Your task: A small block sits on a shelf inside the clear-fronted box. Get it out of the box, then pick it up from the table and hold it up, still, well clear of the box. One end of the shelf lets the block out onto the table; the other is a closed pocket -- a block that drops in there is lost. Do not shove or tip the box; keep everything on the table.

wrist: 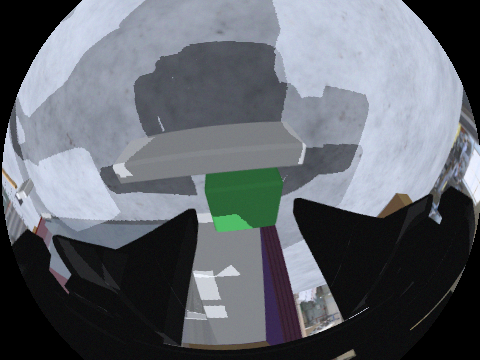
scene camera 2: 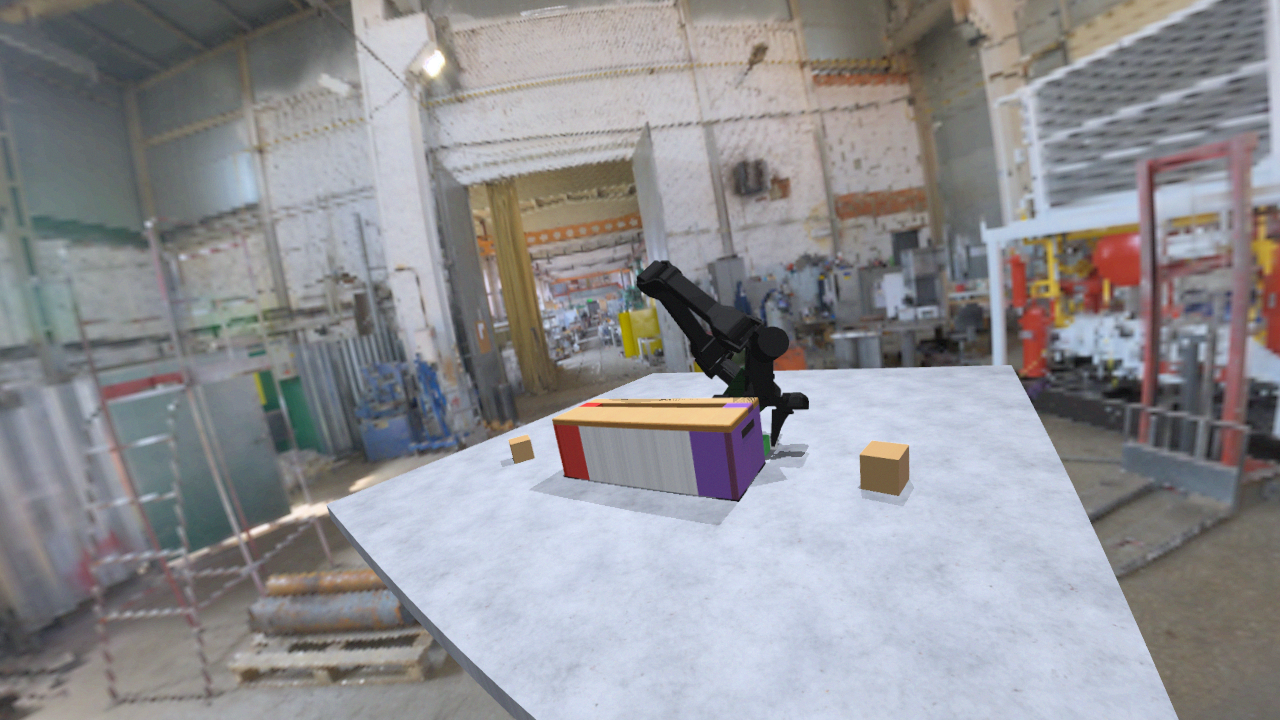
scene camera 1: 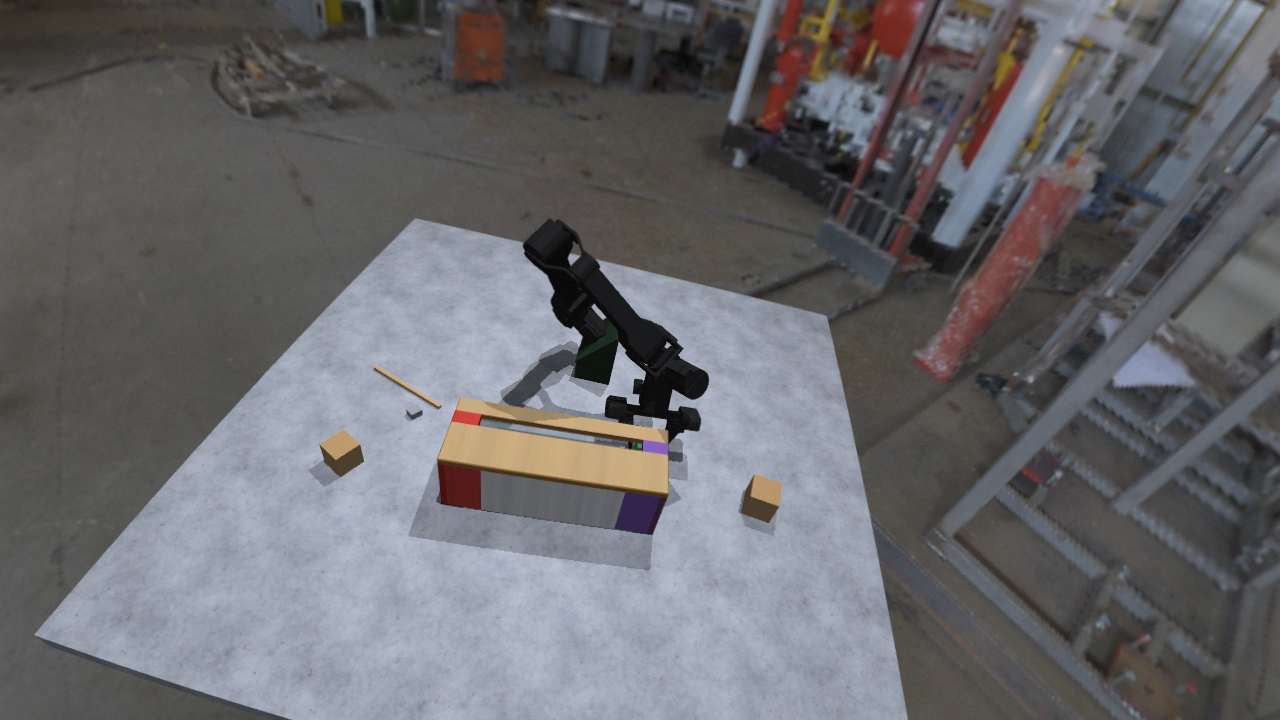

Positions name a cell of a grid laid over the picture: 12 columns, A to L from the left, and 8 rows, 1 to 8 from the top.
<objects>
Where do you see a green block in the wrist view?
G5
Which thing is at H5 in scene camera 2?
My gripper.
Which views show my gripper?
The wrist view, scene camera 2 and scene camera 1: all of them.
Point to a tan cube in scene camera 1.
D6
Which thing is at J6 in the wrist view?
My gripper.
</objects>
